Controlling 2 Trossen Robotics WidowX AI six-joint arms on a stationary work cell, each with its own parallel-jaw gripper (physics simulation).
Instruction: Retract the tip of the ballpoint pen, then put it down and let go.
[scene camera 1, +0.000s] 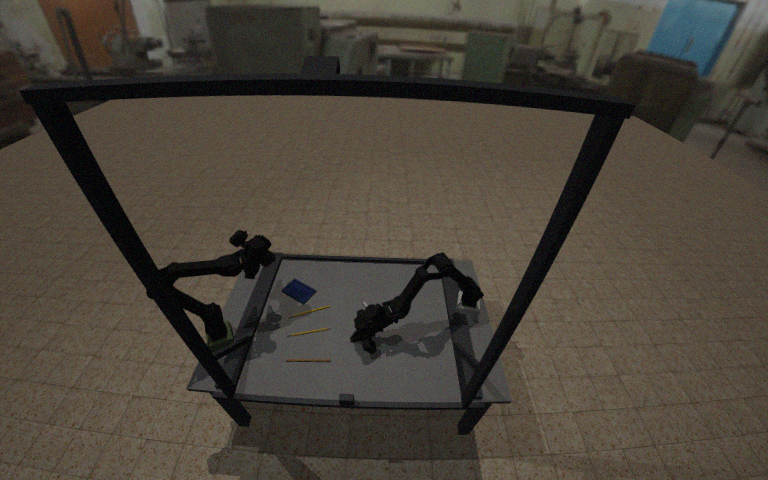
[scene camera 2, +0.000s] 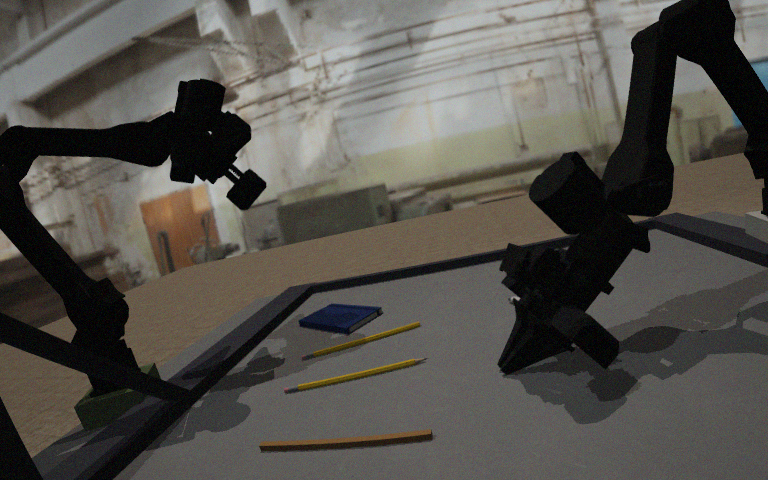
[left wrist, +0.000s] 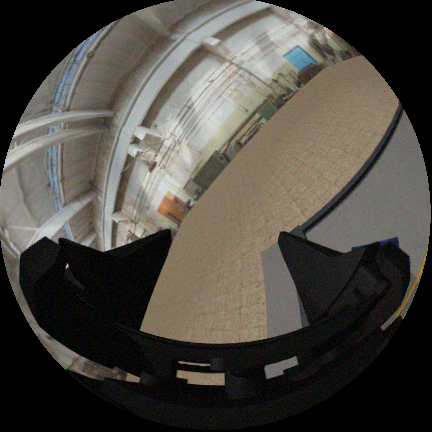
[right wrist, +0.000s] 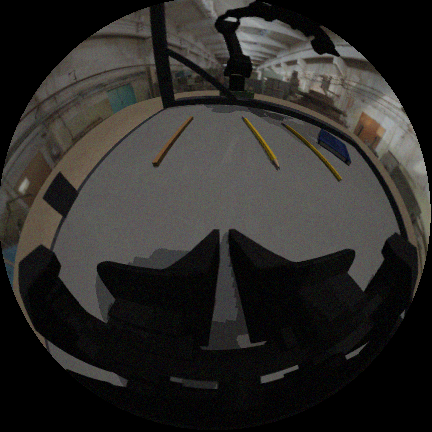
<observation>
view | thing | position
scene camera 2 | my left gripper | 231, 170
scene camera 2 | my right gripper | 502, 369
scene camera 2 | blue notepad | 340, 318
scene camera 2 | green object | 99, 411
</observation>
